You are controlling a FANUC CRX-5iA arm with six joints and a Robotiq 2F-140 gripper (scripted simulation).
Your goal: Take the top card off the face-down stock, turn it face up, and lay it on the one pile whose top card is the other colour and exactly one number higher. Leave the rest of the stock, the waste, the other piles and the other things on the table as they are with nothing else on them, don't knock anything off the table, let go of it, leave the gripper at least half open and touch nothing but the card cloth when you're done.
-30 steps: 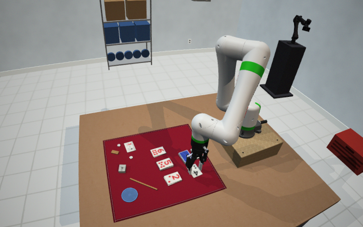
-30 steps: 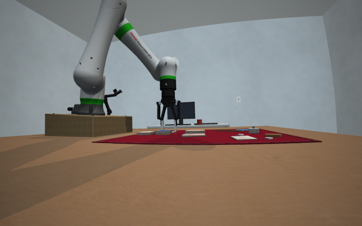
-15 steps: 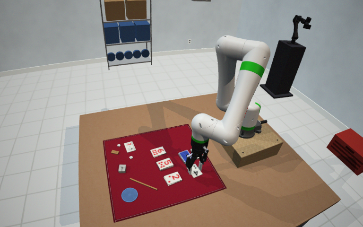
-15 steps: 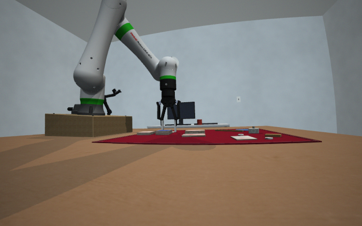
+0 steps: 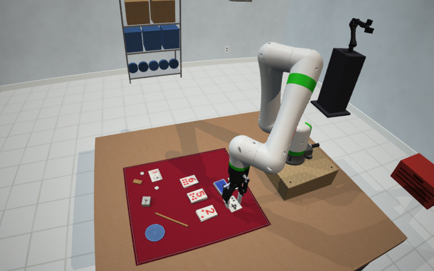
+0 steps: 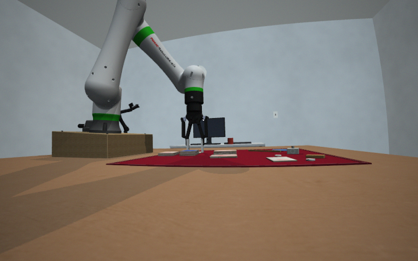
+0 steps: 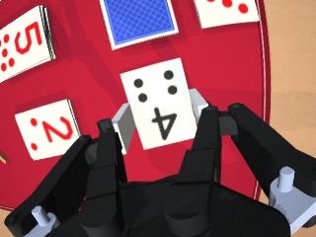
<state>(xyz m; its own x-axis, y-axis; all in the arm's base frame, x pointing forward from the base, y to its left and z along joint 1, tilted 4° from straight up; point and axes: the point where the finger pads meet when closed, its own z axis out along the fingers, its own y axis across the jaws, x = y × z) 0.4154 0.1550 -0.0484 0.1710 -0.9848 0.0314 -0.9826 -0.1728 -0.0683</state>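
Now: hand 20 cm short of the red card cloth, 11 cm to the left of it and 4 cm above it. Round my hand: grey box 42 cm ahead, 11 cm to the right, 1 cm below; wooden stick 32 cm ahead, 2 cm to the left, 3 cm below.
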